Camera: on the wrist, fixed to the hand. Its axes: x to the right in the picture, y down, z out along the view.
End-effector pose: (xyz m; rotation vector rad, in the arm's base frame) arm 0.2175 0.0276 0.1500 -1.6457 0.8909 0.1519
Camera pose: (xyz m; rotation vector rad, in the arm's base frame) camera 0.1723 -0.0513 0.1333 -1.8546 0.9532 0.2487
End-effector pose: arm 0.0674 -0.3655 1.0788 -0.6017 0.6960 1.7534
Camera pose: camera 0.0277 -0.4235 1.0187 -0.7872 0.5351 1.8650
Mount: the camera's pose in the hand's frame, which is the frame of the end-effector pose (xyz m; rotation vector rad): 0.0142 0.0418 -0.0812 -0.2292 0.0390 0.0268
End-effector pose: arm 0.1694 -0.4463 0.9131 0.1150 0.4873 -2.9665
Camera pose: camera 0.1657 -0.4610 0.8219 0.1542 0.8187 -2.8618
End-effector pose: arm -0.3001 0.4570 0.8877 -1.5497 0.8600 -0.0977
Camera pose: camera -0.3522 0.3855 0.8609 -1.7540 0.9482 -0.0099
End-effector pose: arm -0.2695 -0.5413 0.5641 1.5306 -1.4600 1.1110
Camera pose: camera -0.3193 -0.4745 0.6040 1.3267 -1.5280 0.9472
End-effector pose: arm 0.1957 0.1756 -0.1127 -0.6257 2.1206 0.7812
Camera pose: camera 0.1202 0.1450 -0.0691 -0.7389 2.0948 1.0445
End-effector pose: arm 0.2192 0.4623 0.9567 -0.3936 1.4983 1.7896
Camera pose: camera 0.1616 0.3900 0.9552 -0.5263 1.3334 1.9926
